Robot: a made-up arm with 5 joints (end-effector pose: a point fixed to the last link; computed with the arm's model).
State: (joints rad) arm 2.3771 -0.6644 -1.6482 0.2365 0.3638
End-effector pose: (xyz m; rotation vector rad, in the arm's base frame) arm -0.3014 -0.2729 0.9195 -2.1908 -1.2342 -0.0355
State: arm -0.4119 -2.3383 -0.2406 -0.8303 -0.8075
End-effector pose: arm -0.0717 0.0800 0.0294 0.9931 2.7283 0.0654
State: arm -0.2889 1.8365 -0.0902 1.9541 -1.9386
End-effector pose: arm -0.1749 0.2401 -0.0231 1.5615 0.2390 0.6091
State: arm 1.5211 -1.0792 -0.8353 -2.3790 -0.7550
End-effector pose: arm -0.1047 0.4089 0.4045 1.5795 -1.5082 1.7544
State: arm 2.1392 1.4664 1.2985 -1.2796 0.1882
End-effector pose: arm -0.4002 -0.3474 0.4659 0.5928 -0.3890 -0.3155
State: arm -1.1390 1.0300 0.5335 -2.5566 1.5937
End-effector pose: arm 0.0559 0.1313 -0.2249 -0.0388 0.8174 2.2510
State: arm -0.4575 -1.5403 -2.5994 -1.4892 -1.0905
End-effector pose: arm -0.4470 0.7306 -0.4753 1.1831 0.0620 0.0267
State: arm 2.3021 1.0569 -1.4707 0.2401 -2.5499
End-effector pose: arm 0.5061 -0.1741 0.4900 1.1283 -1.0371 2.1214
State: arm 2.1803 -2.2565 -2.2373 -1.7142 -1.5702
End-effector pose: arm -0.4947 -0.4764 0.6291 -2.0590 -0.3388 -1.2857
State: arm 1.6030 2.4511 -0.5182 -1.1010 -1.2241
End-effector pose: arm -0.0394 -0.1042 0.2752 0.1051 -0.9879 -0.7825
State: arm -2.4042 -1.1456 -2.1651 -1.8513 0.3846
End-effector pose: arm -0.2504 -0.9464 -0.1983 -0.5540 -0.6232 1.0304
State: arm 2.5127 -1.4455 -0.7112 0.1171 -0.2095
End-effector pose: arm -0.3046 -0.2451 0.3424 -2.0301 -1.3764 -1.8058
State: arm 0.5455 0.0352 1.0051 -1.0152 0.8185
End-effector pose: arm 0.1216 0.1686 0.4606 -0.0089 -0.5301 1.0750
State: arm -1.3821 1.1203 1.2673 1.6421 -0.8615
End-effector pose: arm -0.1589 0.1784 -0.5533 -0.2405 -1.9097 -0.4499
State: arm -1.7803 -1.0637 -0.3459 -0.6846 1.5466
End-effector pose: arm -0.1490 -0.4479 -0.1282 -0.9768 -0.4843 0.3642
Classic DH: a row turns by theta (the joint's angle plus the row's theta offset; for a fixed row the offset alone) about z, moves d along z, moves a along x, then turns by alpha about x. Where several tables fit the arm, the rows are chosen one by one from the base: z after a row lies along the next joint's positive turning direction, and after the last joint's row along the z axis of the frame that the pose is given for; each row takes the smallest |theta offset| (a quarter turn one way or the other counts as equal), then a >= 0, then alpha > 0; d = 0 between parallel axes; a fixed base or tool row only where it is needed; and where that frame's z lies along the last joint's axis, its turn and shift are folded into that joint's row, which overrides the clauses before.
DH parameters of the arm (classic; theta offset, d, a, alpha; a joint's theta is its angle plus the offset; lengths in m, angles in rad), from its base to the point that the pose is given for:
base (fixed): 1.5708 0.1428 0 1.5708
joint 1: -1.5708 -0.0096 0.0546 1.5708
joint 2: 0 -0.6331 0.0495 1.5708
joint 3: 1.5708 -0.0938 0.3359 1.5708
joint 4: -1.5708 -0.057 0.0307 -1.5708
joint 5: 0 0.0795 -0.1797 -1.5708
tool (fixed): 0 -0.0694 0 0

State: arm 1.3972 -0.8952 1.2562 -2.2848 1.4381
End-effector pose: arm 0.1537 0.1324 0.5654 -2.3177 0.0162 -2.0737
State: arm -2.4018 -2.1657 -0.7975 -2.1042 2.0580
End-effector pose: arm -0.2166 -0.4316 -0.2480 -0.5089 -1.4397 0.1821
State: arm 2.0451 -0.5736 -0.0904 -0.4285 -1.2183
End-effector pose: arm 0.0834 -0.0924 0.2847 1.3347 0.5463 1.9687
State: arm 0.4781 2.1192 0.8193 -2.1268 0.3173
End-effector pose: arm -0.2921 0.2647 0.3194 -1.3971 -0.8460 0.6048
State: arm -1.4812 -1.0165 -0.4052 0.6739 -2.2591
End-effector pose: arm 0.0440 -0.1458 0.0088 0.9831 1.6626 -2.1191
